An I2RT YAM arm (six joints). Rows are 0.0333 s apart.
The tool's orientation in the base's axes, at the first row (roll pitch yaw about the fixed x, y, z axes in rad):
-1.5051, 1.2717, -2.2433
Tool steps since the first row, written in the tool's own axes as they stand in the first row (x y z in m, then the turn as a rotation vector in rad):
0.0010, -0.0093, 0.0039, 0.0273, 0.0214, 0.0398
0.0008, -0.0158, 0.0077, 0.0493, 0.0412, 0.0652
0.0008, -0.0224, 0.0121, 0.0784, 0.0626, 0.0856
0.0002, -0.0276, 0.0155, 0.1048, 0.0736, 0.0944
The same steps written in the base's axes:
-0.0033, -0.0094, 0.0019, 0.0383, -0.0179, -0.0316
-0.0046, -0.0165, 0.0040, 0.0659, -0.0260, -0.0580
-0.0056, -0.0241, 0.0061, 0.0895, -0.0313, -0.0917
-0.0064, -0.0299, 0.0082, 0.0983, -0.0356, -0.1200

